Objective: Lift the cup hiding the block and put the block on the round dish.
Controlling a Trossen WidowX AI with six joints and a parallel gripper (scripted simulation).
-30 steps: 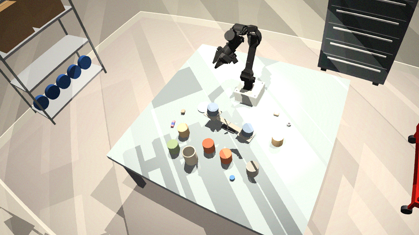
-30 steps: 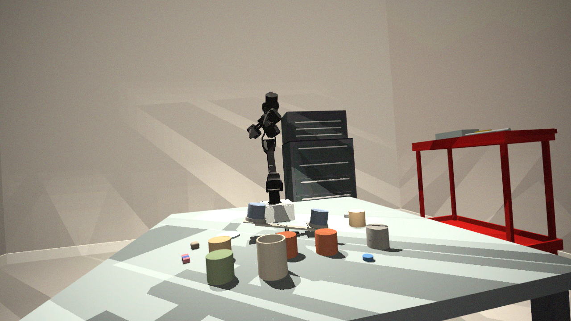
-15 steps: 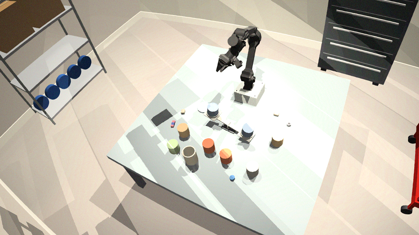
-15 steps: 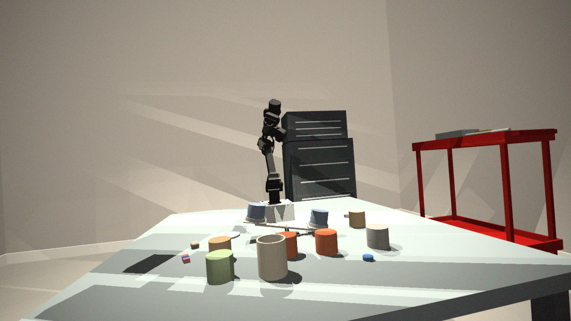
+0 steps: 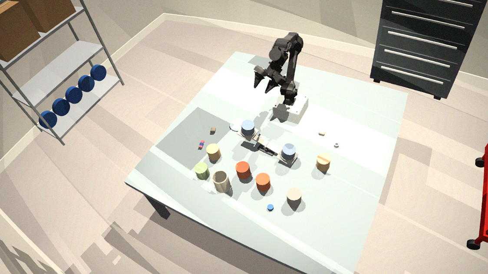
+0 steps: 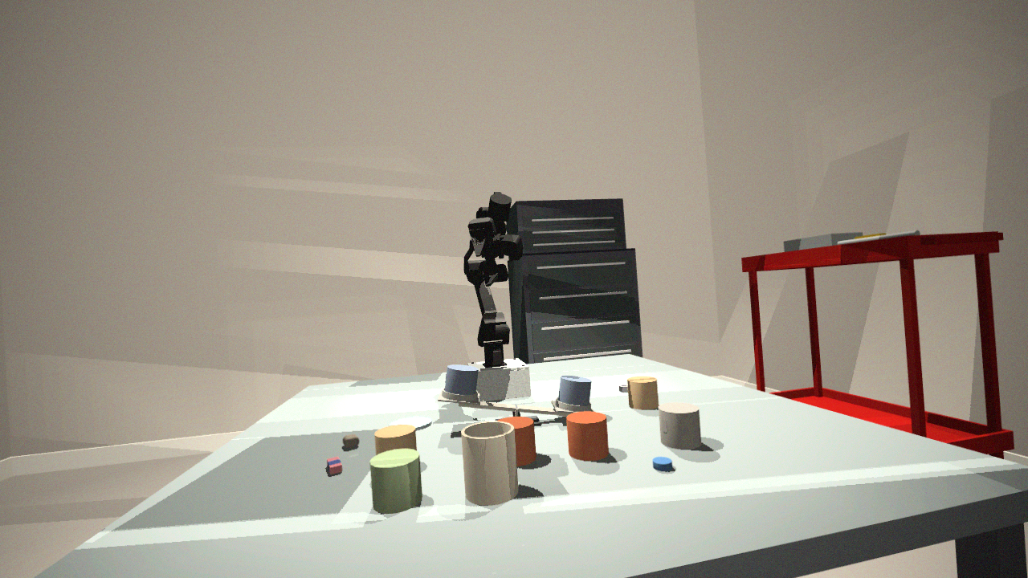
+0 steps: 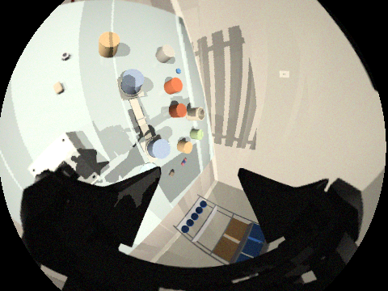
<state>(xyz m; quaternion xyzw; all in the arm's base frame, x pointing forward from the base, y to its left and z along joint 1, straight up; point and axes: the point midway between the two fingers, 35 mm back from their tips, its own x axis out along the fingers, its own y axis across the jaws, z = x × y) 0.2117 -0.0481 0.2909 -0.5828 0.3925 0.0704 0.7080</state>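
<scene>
The blue cup is 29 cm below my gripper tip, 19 cm to the left of it and 10 cm ahead of it. From my gripper tip the other things lie so: grey block: 31 cm below, 17 cm to the left, 10 cm ahead; then pale round dish: 35 cm below, 19 cm to the right, 3 cm behind; then blue disc: 40 cm ahead, 35 cm below, 20 cm to the left.
</scene>
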